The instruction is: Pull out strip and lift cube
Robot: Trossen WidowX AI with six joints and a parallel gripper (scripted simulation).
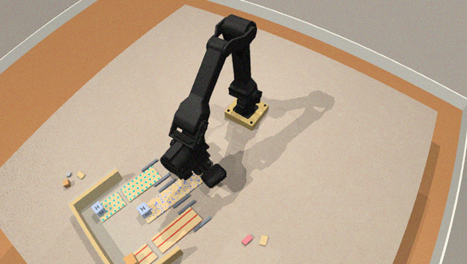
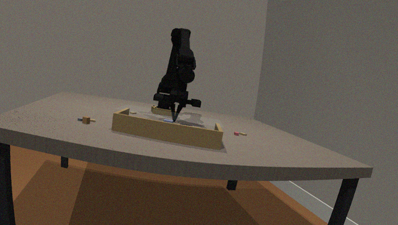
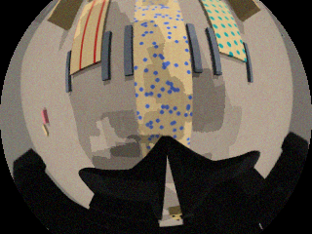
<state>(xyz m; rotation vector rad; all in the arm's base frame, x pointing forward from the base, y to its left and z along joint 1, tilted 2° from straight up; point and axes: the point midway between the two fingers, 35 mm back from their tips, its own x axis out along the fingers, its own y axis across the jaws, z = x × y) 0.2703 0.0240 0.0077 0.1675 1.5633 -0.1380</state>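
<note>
Now: gripper tip 180 mm short of the red-lined strip and 60 mm to the right of it. The rest, counted from my gripper tip: pink block (90 mm ahead, 240 mm to the left).
</note>
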